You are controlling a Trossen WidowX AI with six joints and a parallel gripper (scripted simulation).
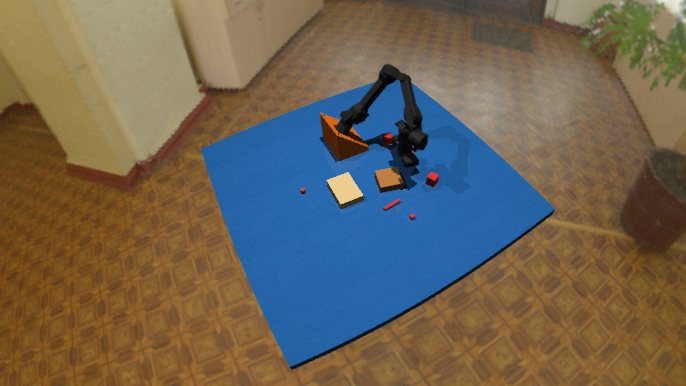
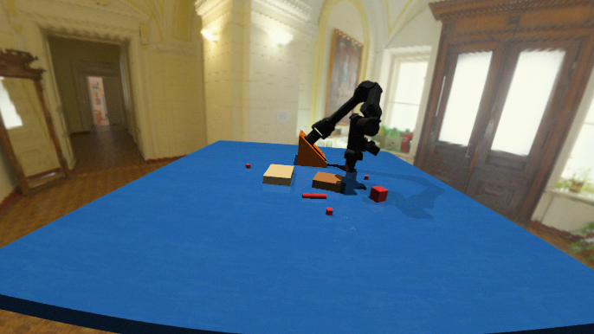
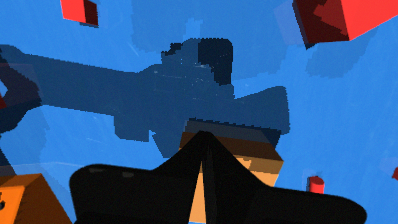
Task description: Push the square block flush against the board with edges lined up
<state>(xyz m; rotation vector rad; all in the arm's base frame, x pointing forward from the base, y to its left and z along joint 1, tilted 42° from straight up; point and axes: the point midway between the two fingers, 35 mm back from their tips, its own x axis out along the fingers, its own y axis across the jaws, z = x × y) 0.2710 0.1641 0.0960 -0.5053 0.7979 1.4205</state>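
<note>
The brown square block is 90 mm to the right of my gripper tip, 40 mm below it and 20 mm ahead of it. From my gripper tip the other things lie so: red stick 140 mm ahead, 130 mm to the right, 50 mm below; then tan board 280 mm to the right, 40 mm below, 10 mm behind.
</note>
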